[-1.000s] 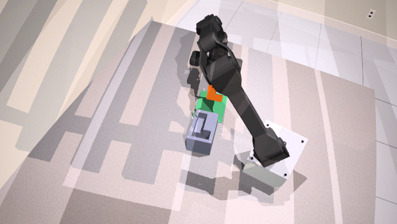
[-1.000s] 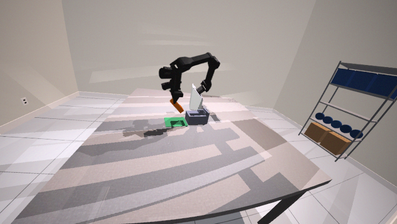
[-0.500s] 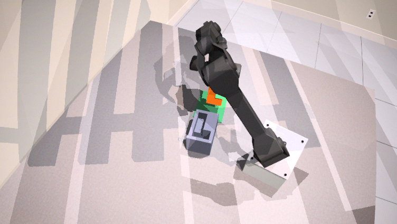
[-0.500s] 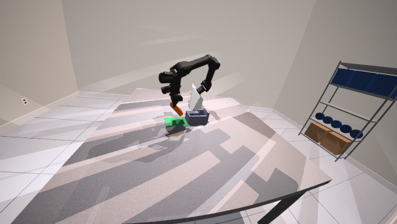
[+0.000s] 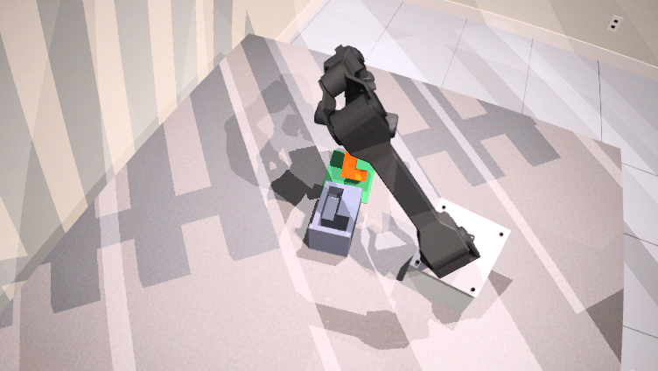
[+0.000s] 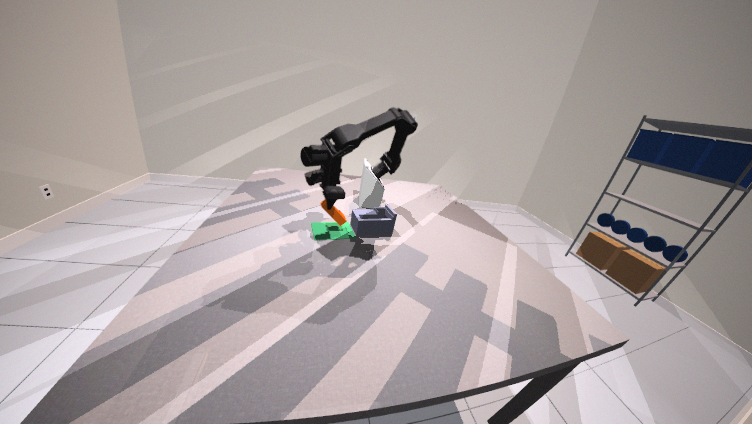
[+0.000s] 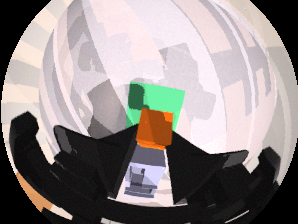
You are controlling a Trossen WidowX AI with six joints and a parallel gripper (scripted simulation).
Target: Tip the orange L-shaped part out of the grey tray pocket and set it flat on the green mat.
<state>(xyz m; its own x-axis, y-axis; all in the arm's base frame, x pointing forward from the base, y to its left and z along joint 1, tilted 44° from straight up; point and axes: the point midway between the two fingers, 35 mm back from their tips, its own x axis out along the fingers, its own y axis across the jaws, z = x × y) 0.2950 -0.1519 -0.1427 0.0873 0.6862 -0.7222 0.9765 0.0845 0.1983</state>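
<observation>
The green mat lies 1 cm behind my gripper tip, 2 cm to the left of it and 11 cm below it. The rest, counted from my gripper tip: orange L-shaped part 2 cm behind, 3 cm to the left, 3 cm below.
</observation>
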